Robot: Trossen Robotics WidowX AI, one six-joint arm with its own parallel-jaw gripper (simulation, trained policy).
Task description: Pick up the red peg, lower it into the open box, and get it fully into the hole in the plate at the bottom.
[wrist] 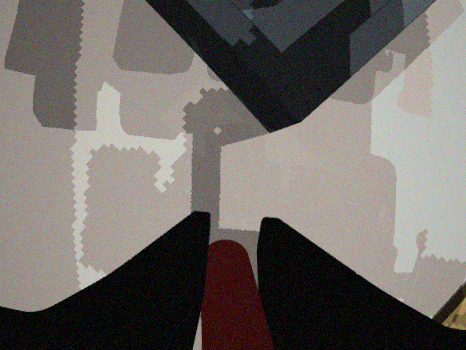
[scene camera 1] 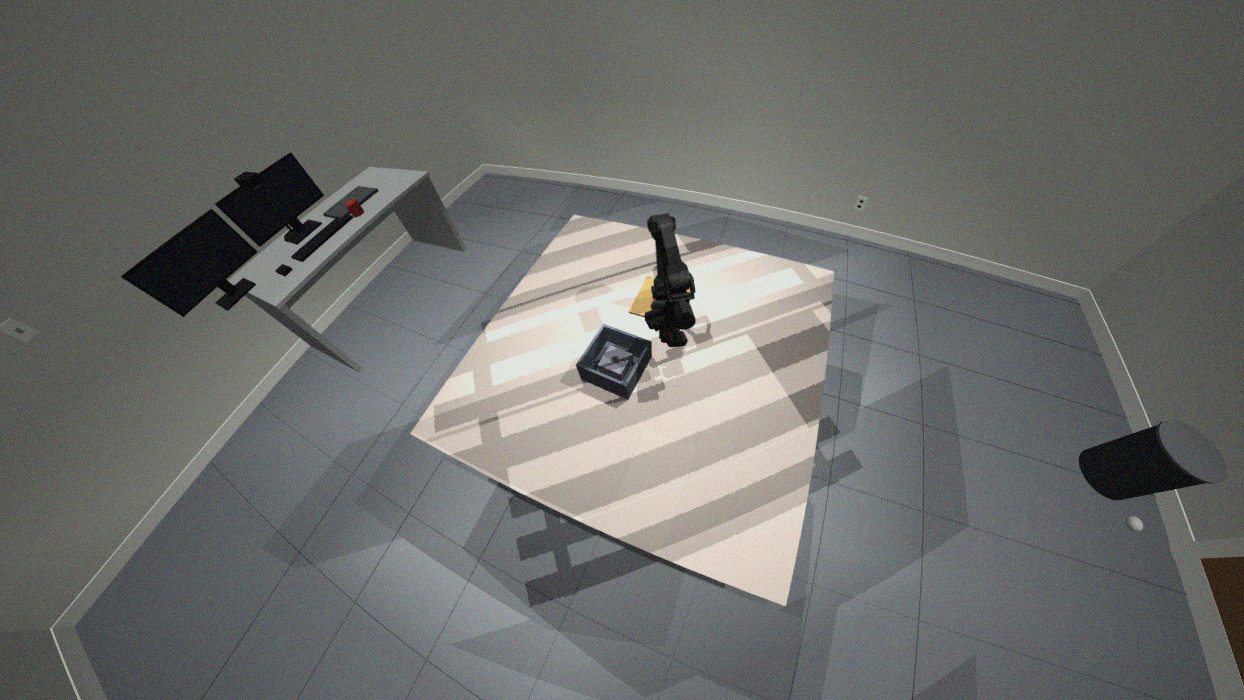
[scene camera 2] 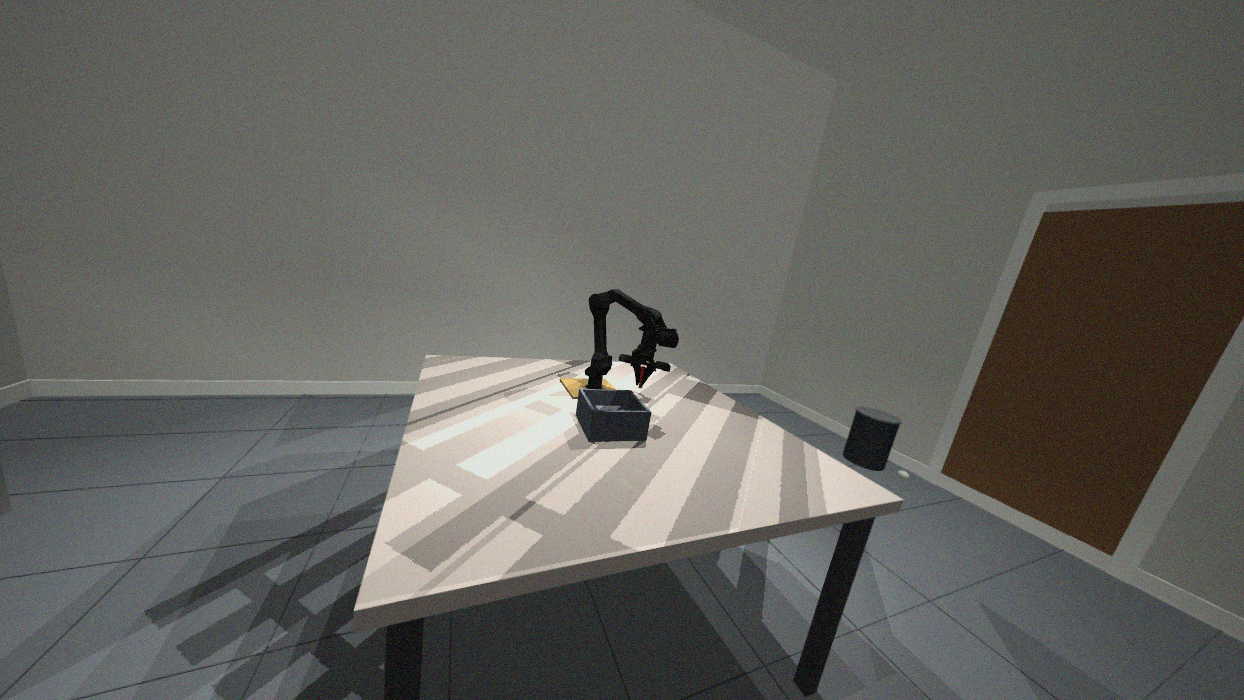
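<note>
A dark box (scene camera 2: 632,424) is visible to scene camera 2, and the wrist view shows the dark box (wrist: 282,67) as well, as does scene camera 1 with the box (scene camera 1: 587,366). Scene camera 1 shows a plate (scene camera 1: 615,363) too. As for the gripper (scene camera 1: 661,340), it can be seen there, while the wrist view has the gripper (wrist: 234,231) and scene camera 2 has the gripper (scene camera 2: 639,385).
</note>
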